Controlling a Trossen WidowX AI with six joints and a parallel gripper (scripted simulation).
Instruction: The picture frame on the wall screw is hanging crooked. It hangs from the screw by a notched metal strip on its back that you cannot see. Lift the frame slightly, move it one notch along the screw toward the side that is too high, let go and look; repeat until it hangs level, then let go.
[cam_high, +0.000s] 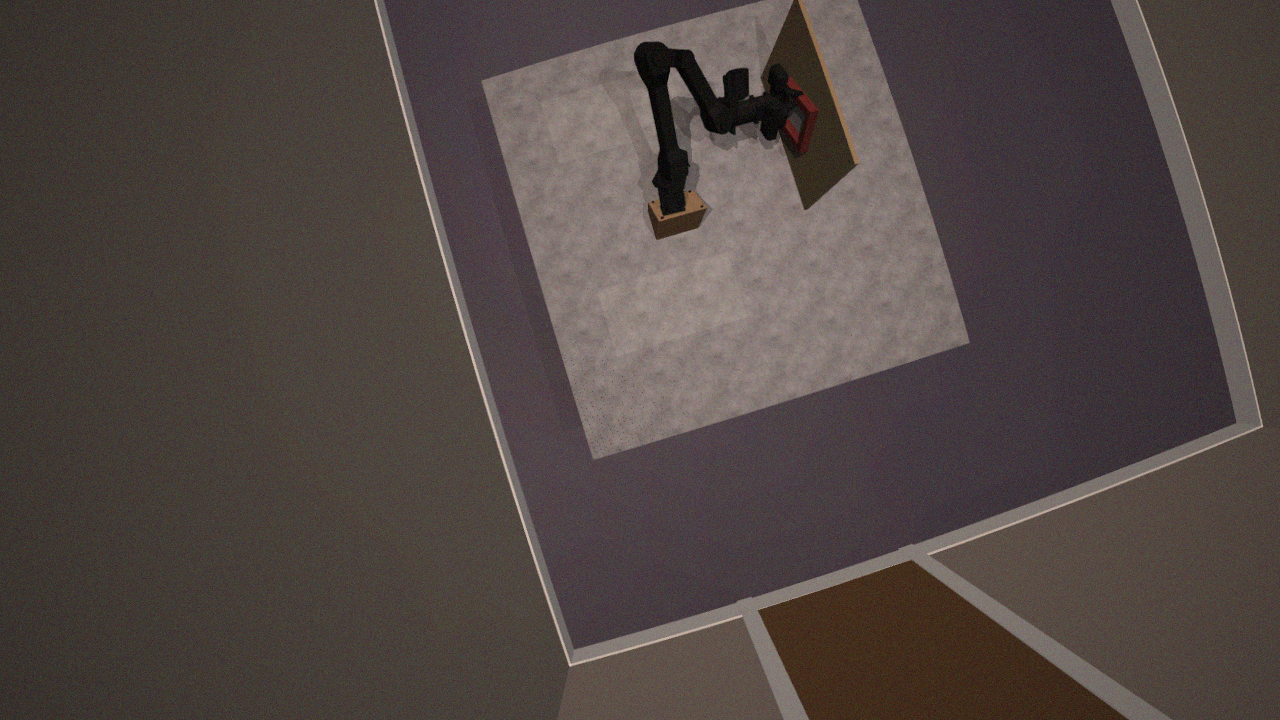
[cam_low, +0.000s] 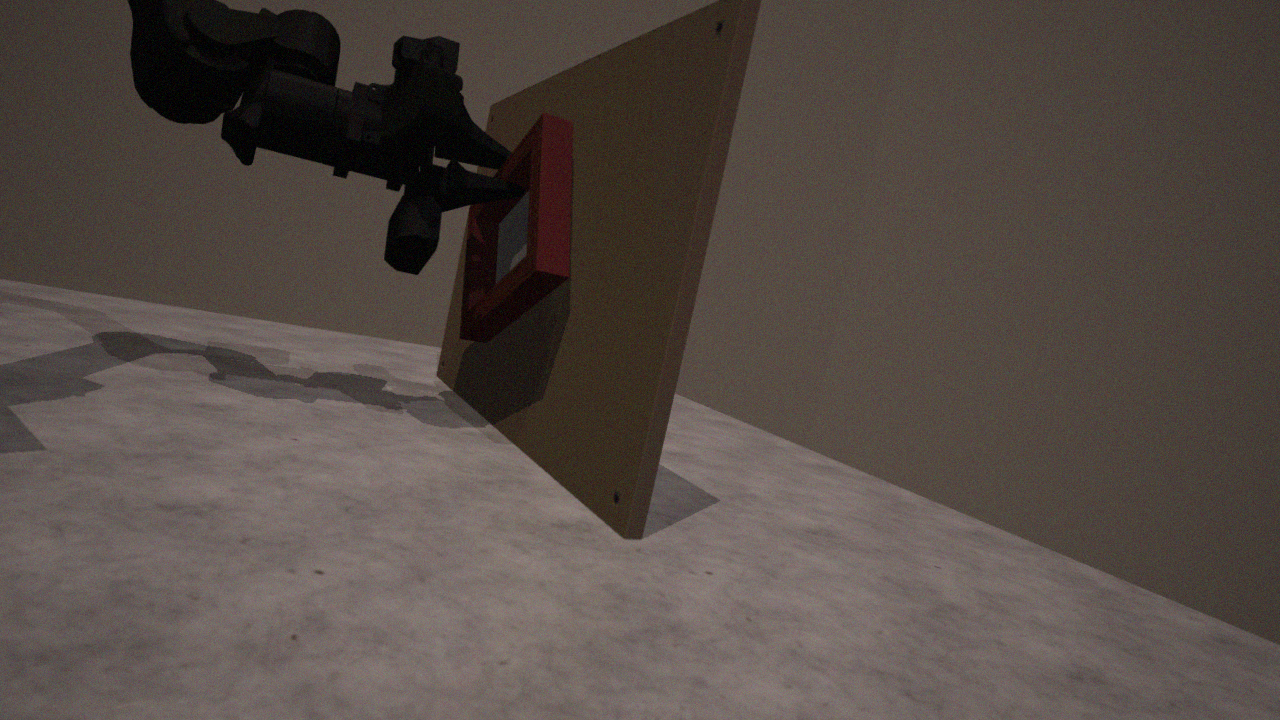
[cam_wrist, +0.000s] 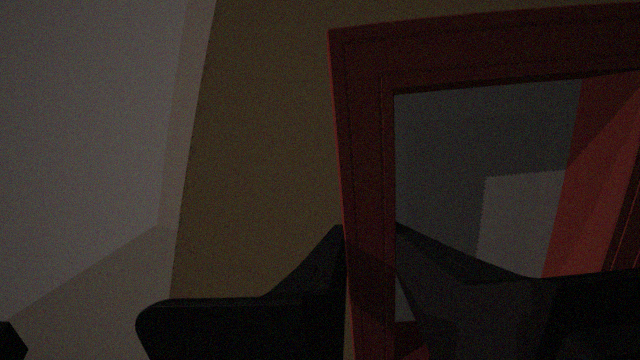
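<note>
Now: the red picture frame 20 mm to the right of my gripper tip and 50 mm below it. Also, from my gripper tip: tan wall board 20 mm ahead, 20 mm to the right, 60 mm below.
</note>
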